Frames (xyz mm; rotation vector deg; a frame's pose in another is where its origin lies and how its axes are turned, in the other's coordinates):
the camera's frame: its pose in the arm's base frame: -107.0 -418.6 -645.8 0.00 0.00 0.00
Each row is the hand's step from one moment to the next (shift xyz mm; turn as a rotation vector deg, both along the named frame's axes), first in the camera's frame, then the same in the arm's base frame.
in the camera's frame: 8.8 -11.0 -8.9 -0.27 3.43 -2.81
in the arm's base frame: 8.8 -11.0 -8.9 -0.27 3.43 -2.81
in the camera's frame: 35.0 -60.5 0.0 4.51 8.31 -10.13
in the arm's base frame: 35.0 -60.5 0.0 4.51 8.31 -10.13
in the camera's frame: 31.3 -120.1 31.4 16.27 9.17 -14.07
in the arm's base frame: 31.3 -120.1 31.4 16.27 9.17 -14.07
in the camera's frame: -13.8 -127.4 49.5 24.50 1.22 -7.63
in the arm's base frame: -13.8 -127.4 49.5 24.50 1.22 -7.63
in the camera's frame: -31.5 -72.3 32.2 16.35 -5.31 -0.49
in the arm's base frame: -31.5 -72.3 32.2 16.35 -5.31 -0.49
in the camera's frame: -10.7 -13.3 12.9 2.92 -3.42 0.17
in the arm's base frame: -10.7 -13.3 12.9 2.92 -3.42 0.17
